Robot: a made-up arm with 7 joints. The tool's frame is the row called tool.
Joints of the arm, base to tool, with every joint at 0 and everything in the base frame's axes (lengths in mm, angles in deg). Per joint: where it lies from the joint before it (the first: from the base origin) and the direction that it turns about. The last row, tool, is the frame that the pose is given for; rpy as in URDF.
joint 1: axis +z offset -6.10 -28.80 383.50
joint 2: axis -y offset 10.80 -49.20 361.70
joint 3: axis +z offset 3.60 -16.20 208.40
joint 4: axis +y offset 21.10 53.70 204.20
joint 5: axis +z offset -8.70 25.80 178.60
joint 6: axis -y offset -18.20 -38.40 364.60
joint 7: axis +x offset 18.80 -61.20 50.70
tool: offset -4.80 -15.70 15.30 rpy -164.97 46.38 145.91
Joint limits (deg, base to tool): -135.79..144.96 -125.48..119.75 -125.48..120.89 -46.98..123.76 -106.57..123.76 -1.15..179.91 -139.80..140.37
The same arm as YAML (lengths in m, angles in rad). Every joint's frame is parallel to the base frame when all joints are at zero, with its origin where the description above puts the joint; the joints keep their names.
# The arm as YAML. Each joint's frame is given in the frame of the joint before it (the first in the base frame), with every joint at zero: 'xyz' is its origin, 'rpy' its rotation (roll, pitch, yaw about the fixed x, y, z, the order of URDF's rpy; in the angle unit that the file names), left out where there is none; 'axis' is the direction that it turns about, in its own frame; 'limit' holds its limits. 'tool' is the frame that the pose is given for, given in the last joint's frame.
units:
  length: m
  angle: rad
joints:
  - name: joint 1
    type: revolute
    origin:
      xyz: [-0.0061, -0.0288, 0.3835]
    axis: [0.0, 0.0, 1.0]
    limit:
      lower: -2.37
      upper: 2.53
  - name: joint 2
    type: revolute
    origin:
      xyz: [0.0108, -0.0492, 0.3617]
    axis: [0.0, -1.0, 0.0]
    limit:
      lower: -2.19
      upper: 2.09
  - name: joint 3
    type: revolute
    origin:
      xyz: [0.0036, -0.0162, 0.2084]
    axis: [0.0, 0.0, 1.0]
    limit:
      lower: -2.19
      upper: 2.1099
  - name: joint 4
    type: revolute
    origin:
      xyz: [0.0211, 0.0537, 0.2042]
    axis: [0.0, 1.0, 0.0]
    limit:
      lower: -0.82
      upper: 2.16
  - name: joint 5
    type: revolute
    origin:
      xyz: [-0.0087, 0.0258, 0.1786]
    axis: [0.0, 0.0, 1.0]
    limit:
      lower: -1.86
      upper: 2.16
  - name: joint 6
    type: revolute
    origin:
      xyz: [-0.0182, -0.0384, 0.3646]
    axis: [0.0, -1.0, 0.0]
    limit:
      lower: -0.0201
      upper: 3.14
  - name: joint 7
    type: revolute
    origin:
      xyz: [0.0188, -0.0612, 0.0507]
    axis: [1.0, 0.0, 0.0]
    limit:
      lower: -2.44
      upper: 2.4499
tool:
  origin:
    xyz: [-0.0048, -0.0157, 0.0153]
    rpy: [-2.8793, 0.8095, 2.5466]

